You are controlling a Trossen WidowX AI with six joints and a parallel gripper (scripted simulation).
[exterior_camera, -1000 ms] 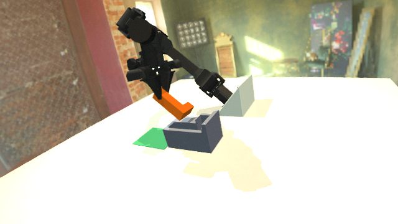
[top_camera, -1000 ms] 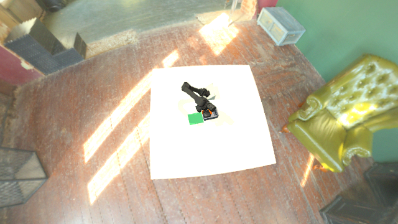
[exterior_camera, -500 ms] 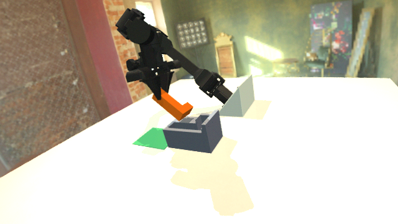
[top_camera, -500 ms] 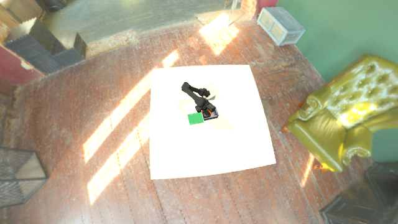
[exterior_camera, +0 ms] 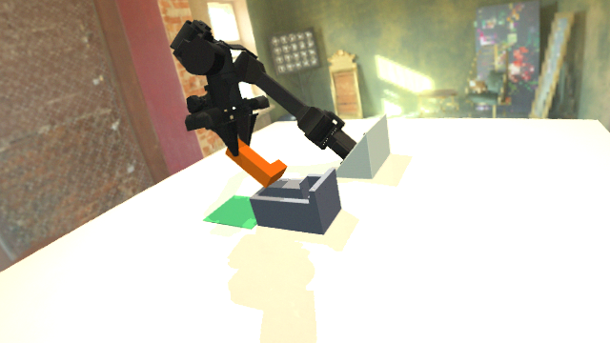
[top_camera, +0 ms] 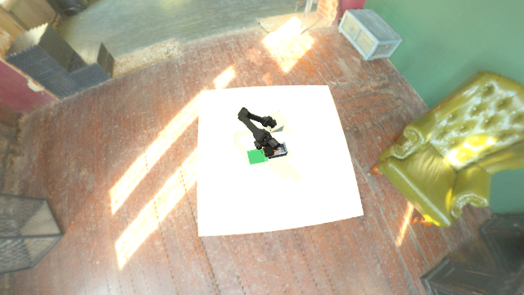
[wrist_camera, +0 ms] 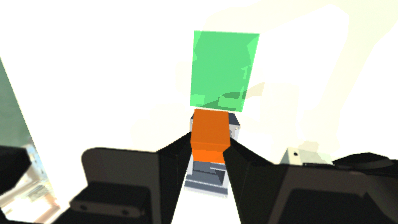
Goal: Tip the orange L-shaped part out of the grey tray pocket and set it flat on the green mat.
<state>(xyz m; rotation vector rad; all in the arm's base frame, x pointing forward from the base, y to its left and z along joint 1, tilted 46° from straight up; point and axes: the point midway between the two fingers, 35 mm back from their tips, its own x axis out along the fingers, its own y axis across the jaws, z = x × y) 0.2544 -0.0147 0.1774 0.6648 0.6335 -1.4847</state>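
My gripper tip is now 1 cm past the green mat, 6 cm to the left of it and 16 cm above it. Round my gripper tip: orange L-shaped part 1 cm behind, 3 cm to the left, 3 cm below.
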